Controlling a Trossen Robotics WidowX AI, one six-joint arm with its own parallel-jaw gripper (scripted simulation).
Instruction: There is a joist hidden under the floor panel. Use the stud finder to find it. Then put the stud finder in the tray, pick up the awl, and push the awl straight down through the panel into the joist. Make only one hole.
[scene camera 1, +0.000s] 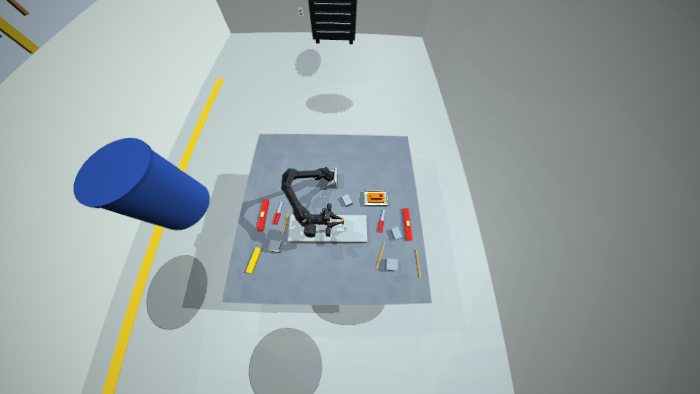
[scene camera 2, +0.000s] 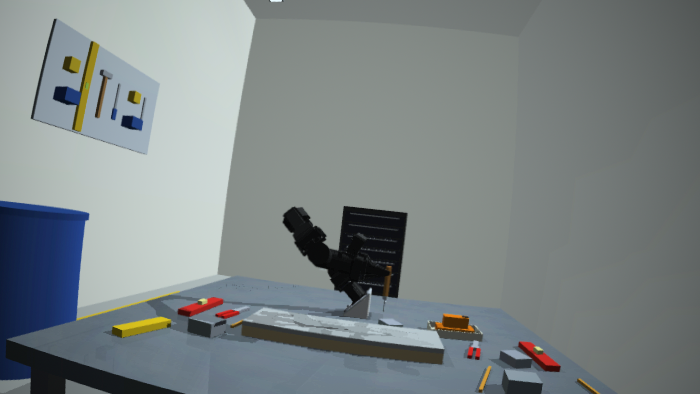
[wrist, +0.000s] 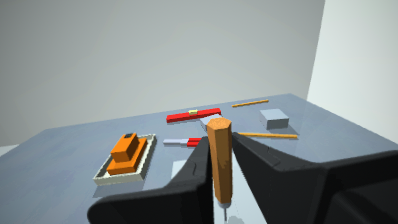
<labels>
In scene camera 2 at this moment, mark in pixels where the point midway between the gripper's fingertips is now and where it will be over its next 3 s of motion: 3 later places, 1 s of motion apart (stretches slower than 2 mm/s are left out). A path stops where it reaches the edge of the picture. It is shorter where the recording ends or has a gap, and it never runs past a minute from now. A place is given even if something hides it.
My gripper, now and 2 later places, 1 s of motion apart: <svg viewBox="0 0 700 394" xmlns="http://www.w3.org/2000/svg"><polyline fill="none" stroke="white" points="390,273 388,286 386,297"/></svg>
</labels>
